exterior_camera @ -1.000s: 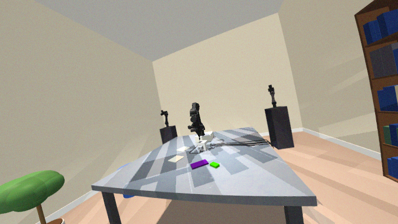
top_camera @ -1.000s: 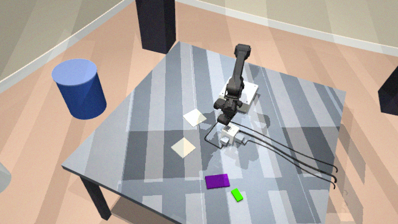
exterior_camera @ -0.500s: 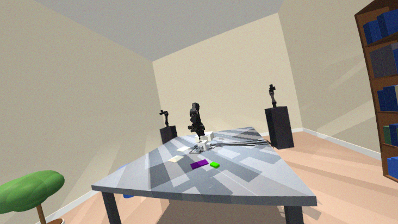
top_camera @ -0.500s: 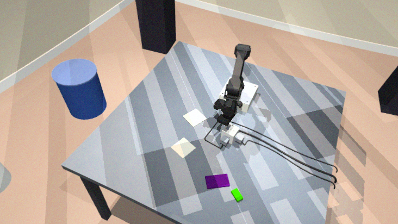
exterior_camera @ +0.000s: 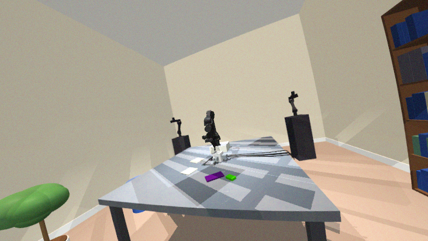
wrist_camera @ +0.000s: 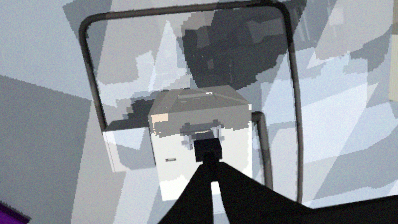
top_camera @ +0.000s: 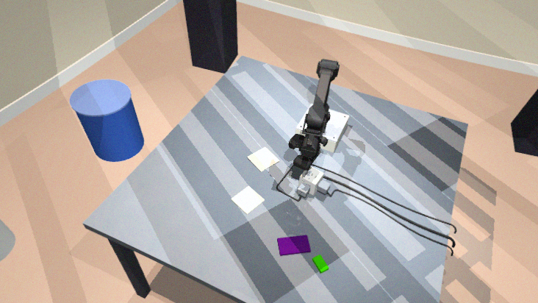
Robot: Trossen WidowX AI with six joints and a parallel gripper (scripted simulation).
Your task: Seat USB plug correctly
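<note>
My gripper tip is now 1 cm above the USB plug. The rest, counted from my gripper tip: purple block 31 cm ahead, 3 cm to the left, 12 cm below; green block 35 cm ahead, 14 cm to the left, 12 cm below.
</note>
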